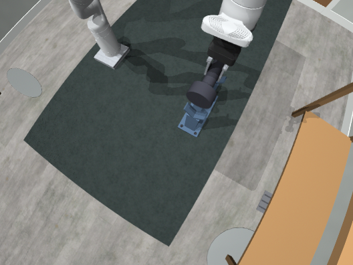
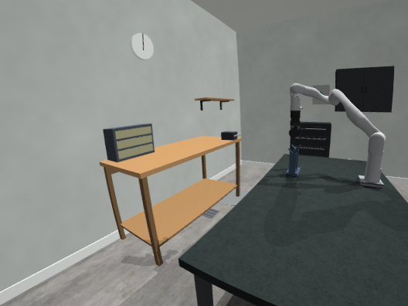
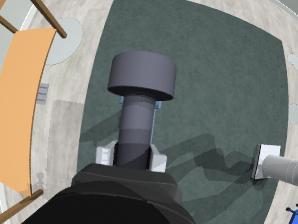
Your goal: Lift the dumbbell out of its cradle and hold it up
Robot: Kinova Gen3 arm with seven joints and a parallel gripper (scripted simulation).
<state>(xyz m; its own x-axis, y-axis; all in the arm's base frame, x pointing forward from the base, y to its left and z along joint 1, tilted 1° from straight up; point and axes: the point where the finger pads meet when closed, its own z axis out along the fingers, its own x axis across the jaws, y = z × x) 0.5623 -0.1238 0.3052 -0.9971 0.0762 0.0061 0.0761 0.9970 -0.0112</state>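
Now: the dark grey dumbbell right at my hand. Round my hand: blue cradle 240 mm below.
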